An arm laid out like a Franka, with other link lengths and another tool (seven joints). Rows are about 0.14 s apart.
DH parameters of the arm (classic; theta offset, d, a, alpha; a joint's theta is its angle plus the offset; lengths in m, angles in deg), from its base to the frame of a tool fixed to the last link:
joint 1: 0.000 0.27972 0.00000 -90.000
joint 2: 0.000 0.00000 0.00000 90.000
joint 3: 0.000 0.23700 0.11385 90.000
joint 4: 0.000 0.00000 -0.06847 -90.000
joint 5: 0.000 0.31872 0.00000 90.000
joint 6: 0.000 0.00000 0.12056 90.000
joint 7: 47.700 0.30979 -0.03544 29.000
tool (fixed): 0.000 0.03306 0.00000 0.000
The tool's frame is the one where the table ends.
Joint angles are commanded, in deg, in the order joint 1, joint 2, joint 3, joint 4, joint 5, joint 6, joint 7. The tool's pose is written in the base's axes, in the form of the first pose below.
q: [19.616 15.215 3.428 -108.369 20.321 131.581 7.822]
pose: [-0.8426 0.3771 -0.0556 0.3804 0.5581 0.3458 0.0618]
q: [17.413 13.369 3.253 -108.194 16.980 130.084 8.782]
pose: [-0.8456 0.3794 -0.0760 0.3677 0.5723 0.3148 0.0754]
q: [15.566 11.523 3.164 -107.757 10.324 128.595 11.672]
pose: [-0.8553 0.3770 -0.1102 0.3380 0.5871 0.2771 0.0874]
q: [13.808 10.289 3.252 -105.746 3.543 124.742 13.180]
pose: [-0.8710 0.3650 -0.1348 0.3000 0.5957 0.2382 0.1004]
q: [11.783 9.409 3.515 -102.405 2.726 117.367 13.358]
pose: [-0.8738 0.3798 -0.1206 0.2786 0.5873 0.2141 0.1170]
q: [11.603 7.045 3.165 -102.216 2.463 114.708 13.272]
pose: [-0.8741 0.3810 -0.1225 0.2752 0.5820 0.2057 0.1367]
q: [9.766 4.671 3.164 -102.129 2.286 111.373 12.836]
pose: [-0.8720 0.3914 -0.1213 0.2677 0.5755 0.1835 0.1538]
